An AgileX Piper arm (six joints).
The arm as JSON. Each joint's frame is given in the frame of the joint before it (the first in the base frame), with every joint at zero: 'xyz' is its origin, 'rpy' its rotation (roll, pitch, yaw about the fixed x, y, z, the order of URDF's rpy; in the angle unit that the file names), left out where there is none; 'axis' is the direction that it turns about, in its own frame. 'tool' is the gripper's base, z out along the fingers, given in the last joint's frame.
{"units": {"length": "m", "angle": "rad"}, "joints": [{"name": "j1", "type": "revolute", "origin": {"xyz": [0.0, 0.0, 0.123]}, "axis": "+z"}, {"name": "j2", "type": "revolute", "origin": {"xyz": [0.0, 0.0, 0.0], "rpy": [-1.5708, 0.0, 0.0]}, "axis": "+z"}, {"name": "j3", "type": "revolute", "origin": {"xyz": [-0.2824, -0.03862, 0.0]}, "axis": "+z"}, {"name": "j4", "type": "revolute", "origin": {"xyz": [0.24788, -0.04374, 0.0], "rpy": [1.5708, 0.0, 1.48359]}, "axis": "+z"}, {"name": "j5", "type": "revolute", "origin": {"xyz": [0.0, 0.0, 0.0], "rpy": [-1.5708, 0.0, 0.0]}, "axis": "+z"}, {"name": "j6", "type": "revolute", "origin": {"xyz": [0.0, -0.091, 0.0], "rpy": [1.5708, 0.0, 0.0]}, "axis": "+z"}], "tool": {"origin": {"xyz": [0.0, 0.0, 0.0]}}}
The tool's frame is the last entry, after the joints.
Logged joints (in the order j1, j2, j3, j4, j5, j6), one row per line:
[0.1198 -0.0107 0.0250 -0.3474 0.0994 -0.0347]
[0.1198 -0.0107 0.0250 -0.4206 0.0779 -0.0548]
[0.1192 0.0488 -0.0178 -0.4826 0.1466 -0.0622]
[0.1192 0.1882 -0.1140 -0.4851 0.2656 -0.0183]
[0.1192 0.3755 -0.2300 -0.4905 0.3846 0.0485]
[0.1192 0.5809 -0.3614 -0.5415 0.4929 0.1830]
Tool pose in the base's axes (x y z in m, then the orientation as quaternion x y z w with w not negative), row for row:
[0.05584 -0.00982 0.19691 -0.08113 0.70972 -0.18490 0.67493]
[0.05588 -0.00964 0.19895 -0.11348 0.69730 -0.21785 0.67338]
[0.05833 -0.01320 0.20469 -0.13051 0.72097 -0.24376 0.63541]
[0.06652 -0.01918 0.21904 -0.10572 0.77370 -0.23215 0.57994]
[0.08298 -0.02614 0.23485 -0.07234 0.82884 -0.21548 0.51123]
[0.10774 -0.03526 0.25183 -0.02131 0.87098 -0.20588 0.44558]
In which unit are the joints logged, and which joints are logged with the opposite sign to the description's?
The joints are logged in radians. Opposite sign: j1.
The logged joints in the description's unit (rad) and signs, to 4 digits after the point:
[-0.1198 -0.0107 0.0250 -0.3474 0.0994 -0.0347]
[-0.1198 -0.0107 0.0250 -0.4206 0.0779 -0.0548]
[-0.1192 0.0488 -0.0178 -0.4826 0.1466 -0.0622]
[-0.1192 0.1882 -0.1140 -0.4851 0.2656 -0.0183]
[-0.1192 0.3755 -0.2300 -0.4905 0.3846 0.0485]
[-0.1192 0.5809 -0.3614 -0.5415 0.4929 0.1830]

